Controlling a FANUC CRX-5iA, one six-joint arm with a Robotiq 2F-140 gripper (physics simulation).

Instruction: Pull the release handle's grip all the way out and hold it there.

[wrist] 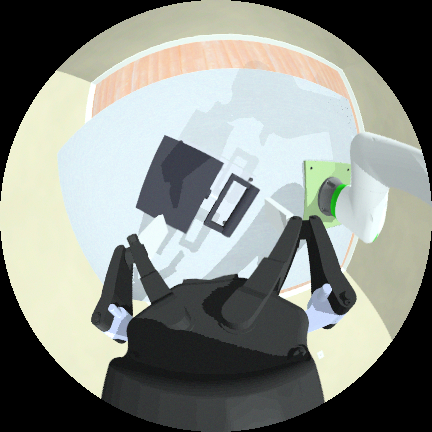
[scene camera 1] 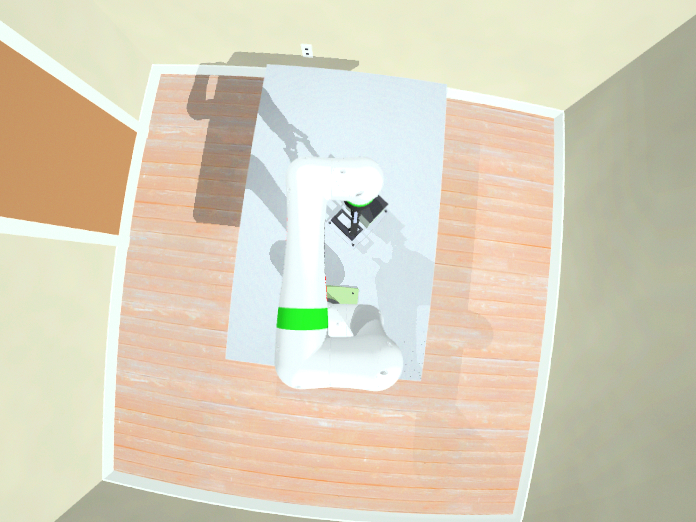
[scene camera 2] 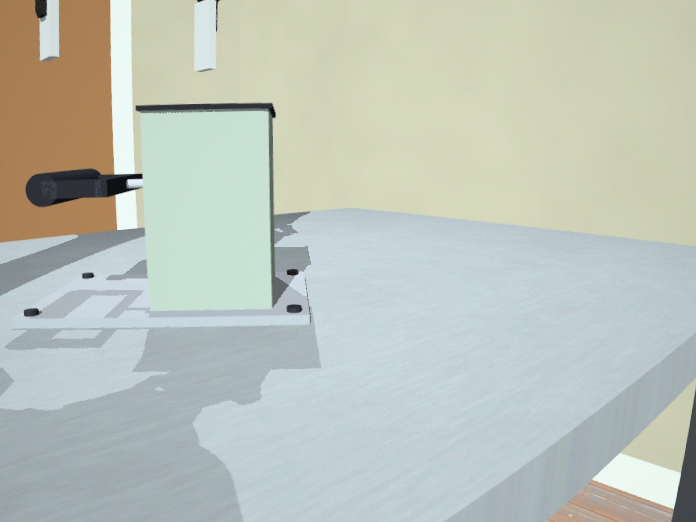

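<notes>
The release handle is a black rectangular loop with a thick round grip point(scene camera 1: 341, 229) point(scene camera 2: 61, 186) point(wrist: 242, 214). It sticks out sideways from a pale green box point(scene camera 2: 208, 207) with a dark top point(scene camera 1: 378, 206) point(wrist: 180, 185). A short white rod point(scene camera 2: 134, 183) shows between loop and box in scene camera 2. My gripper point(scene camera 2: 127, 64) point(wrist: 213, 215) is open and empty, pointing down. In scene camera 2 its two pale fingertips stand wide apart, higher than the box top and clear of the handle. In scene camera 1 the arm's wrist hides most of the gripper.
The box stands on a thin base plate point(scene camera 2: 224, 321) with black bolts at its corners, on the grey table point(scene camera 1: 359, 117) point(scene camera 2: 477, 314). The arm's light green mounting plate point(scene camera 1: 345, 293) point(wrist: 312, 200) lies beyond the handle side. Arm shadows cross the table.
</notes>
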